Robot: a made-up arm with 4 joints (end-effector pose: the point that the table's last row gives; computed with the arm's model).
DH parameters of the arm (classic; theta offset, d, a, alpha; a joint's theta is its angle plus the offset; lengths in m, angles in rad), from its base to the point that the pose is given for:
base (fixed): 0 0.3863 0.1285 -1.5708
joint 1: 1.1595 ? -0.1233 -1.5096
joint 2: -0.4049 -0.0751 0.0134 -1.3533
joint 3: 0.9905 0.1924 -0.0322 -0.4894
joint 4: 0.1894 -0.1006 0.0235 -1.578
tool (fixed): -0.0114 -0.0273 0 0
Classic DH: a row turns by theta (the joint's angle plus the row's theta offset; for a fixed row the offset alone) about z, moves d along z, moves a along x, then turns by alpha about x.
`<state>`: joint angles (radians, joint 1 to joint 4).
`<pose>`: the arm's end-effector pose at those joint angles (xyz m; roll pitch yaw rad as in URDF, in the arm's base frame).
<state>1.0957 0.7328 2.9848 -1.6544</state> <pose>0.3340 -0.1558 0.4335 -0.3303 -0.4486 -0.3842</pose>
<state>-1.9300 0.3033 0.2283 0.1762</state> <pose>0.0824 -0.1205 0.3744 2.6548 -0.8196 -2.9689</pose>
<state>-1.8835 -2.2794 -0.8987 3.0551</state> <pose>0.0732 0.0322 0.3757 -2.5062 -0.4471 -0.4655</pose>
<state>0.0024 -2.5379 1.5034 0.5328</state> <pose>0.1652 0.0908 0.5569 1.7766 0.9212 -0.9215</pose>
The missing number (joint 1, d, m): -0.0222
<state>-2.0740 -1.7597 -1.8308 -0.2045</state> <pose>0.1134 -0.0021 0.3849 -1.7469 0.9601 1.0997</pose>
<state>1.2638 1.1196 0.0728 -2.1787</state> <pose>0.2229 -0.1061 0.5182 -2.4002 -0.5329 -2.5490</pose>
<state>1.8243 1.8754 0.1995 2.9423</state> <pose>0.3226 -0.0435 0.4216 -0.2627 -0.9992 2.1369</pose>
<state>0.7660 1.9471 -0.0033 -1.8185</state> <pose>0.1683 -0.0580 0.6006 -1.6803 -0.5743 -2.2193</pose>
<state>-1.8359 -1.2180 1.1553 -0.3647</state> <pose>0.0718 0.0626 0.4474 -2.8664 -1.0103 -2.1405</pose>
